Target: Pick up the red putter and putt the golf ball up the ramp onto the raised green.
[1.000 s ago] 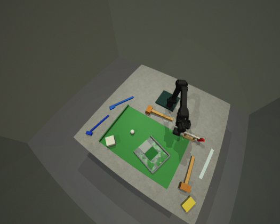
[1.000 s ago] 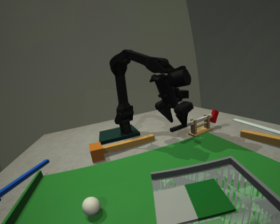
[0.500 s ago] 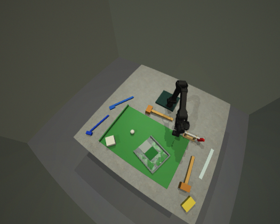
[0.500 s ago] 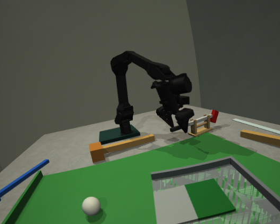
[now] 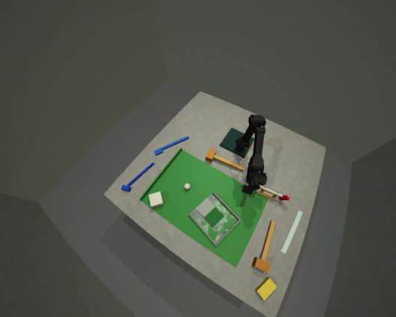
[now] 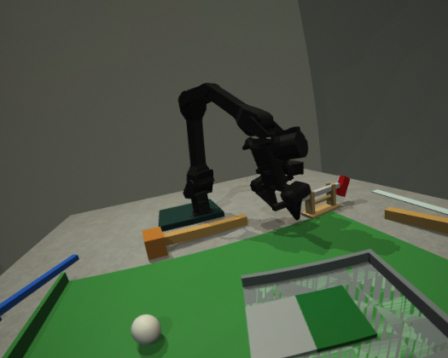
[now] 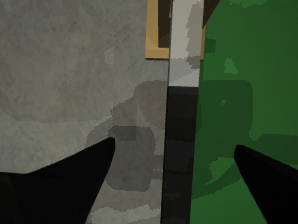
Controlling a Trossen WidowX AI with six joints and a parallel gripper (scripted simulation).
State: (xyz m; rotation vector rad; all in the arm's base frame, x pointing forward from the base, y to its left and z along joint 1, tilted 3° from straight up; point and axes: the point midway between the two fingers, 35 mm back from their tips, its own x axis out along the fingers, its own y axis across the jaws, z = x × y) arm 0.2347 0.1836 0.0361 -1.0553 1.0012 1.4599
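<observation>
My gripper tip is 20 mm past the red putter, 110 mm to the right of it and 30 mm below it. Also, from my gripper tip: wooden rack 20 mm behind, 130 mm to the left; pale strip 120 mm ahead, 370 mm to the left, 30 mm below; green mat 250 mm ahead, 220 mm to the right, 30 mm below.
</observation>
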